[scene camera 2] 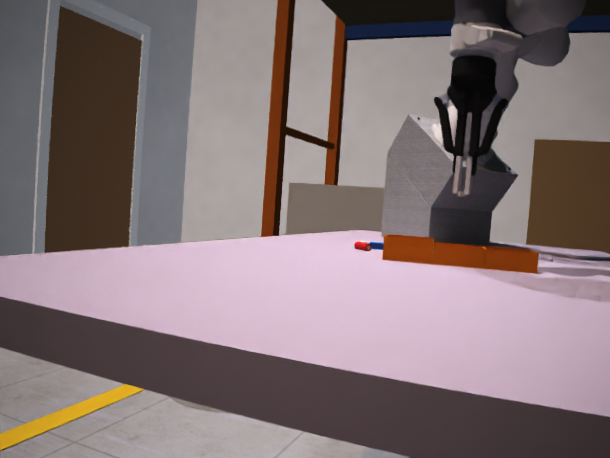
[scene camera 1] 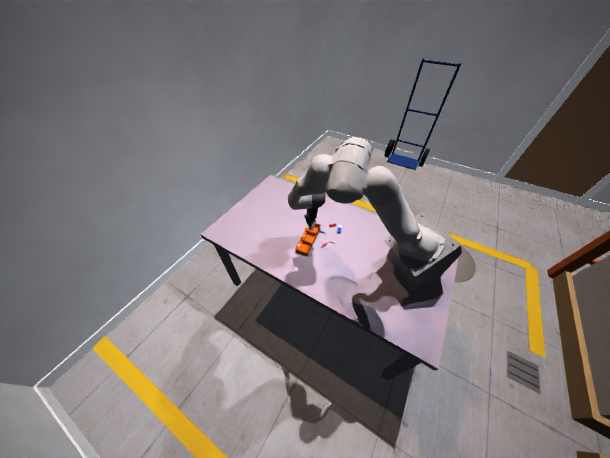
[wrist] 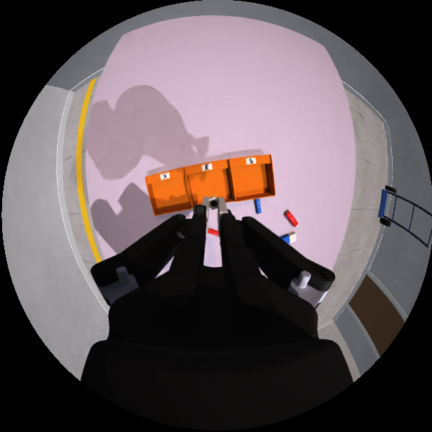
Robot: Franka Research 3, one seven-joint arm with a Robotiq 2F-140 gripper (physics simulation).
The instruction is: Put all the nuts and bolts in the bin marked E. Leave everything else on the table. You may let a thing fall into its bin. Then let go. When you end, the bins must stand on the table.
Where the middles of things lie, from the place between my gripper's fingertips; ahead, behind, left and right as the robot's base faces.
Right now my hand is 20 mm short of the joined orange bins (scene camera 2: 414, 249), 10 mm to the right of it and 100 mm above it.
